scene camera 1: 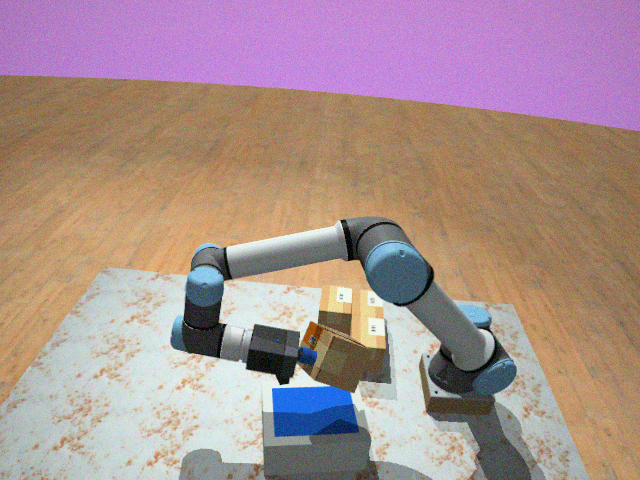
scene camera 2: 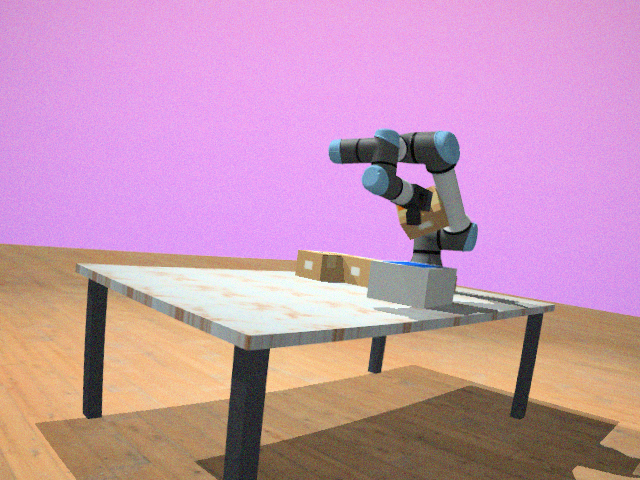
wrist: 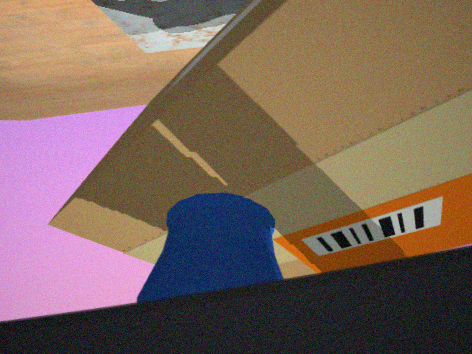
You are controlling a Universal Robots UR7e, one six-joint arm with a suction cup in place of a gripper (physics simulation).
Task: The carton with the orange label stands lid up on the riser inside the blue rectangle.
a grey riser [scene camera 2: 419,285]: on the table
